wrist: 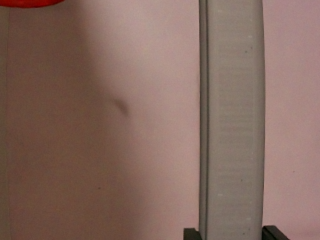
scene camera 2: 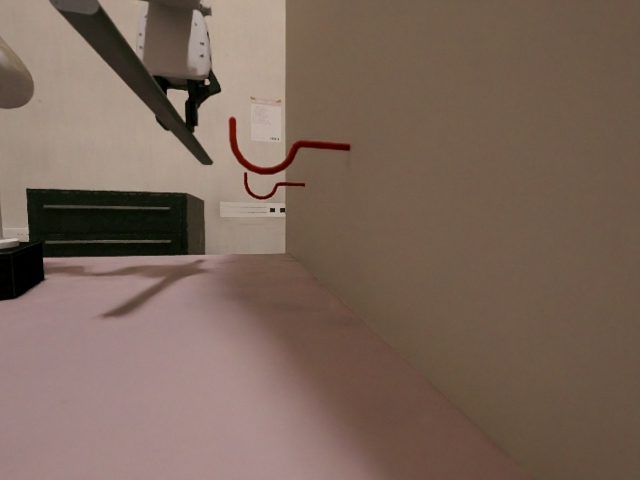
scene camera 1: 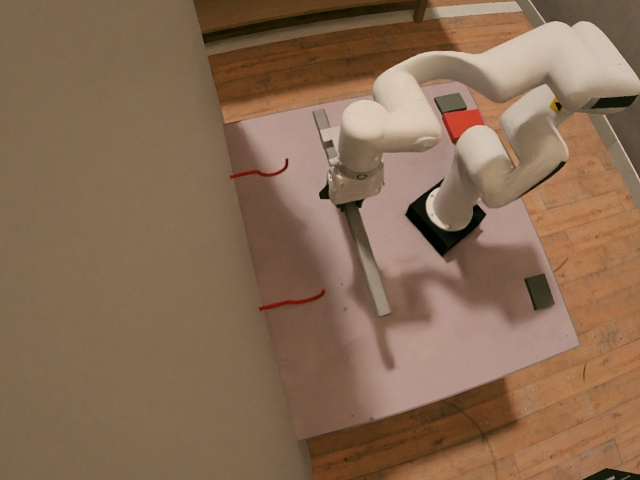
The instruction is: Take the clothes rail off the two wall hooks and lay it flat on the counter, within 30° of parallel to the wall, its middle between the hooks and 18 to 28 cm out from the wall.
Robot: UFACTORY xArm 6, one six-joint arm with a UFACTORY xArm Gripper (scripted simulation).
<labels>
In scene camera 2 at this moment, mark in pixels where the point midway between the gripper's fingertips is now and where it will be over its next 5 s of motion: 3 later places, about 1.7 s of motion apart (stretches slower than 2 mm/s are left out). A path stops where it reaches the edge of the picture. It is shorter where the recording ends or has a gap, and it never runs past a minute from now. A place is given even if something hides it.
The gripper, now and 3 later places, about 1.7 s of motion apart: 177, 129; 178, 172; 179, 219; 180, 263
</labels>
